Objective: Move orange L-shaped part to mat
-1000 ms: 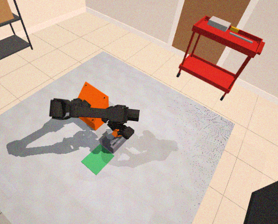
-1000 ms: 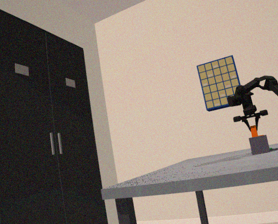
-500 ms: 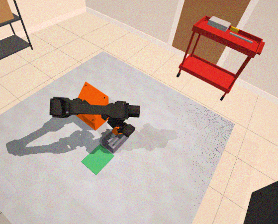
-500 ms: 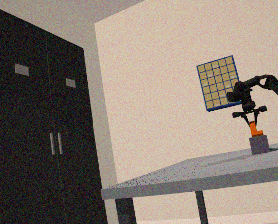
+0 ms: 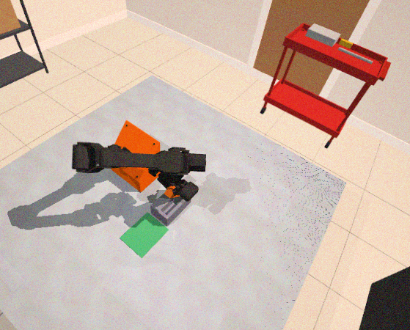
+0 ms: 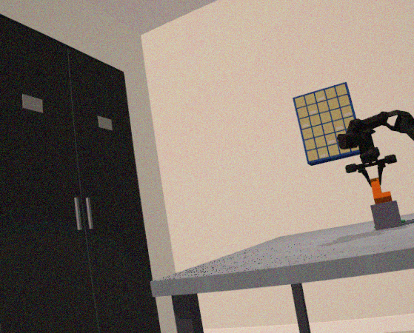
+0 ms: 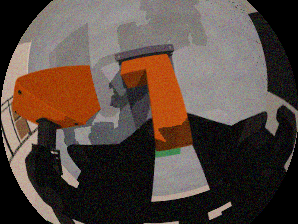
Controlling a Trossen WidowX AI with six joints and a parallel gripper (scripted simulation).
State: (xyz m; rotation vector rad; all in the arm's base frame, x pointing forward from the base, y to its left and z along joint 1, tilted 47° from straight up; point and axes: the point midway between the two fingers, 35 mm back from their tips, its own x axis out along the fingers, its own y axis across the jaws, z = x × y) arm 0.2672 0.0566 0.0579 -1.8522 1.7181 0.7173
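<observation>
Right now the green mat is 170 mm below my gripper tip, 140 mm to the right of it and 10 mm behind it. From my gripper tip the other things lie so: orange L-shaped part 30 mm to the left, 30 mm below, 20 mm behind; then tray 170 mm below, 20 mm behind, 10 mm to the left.
</observation>
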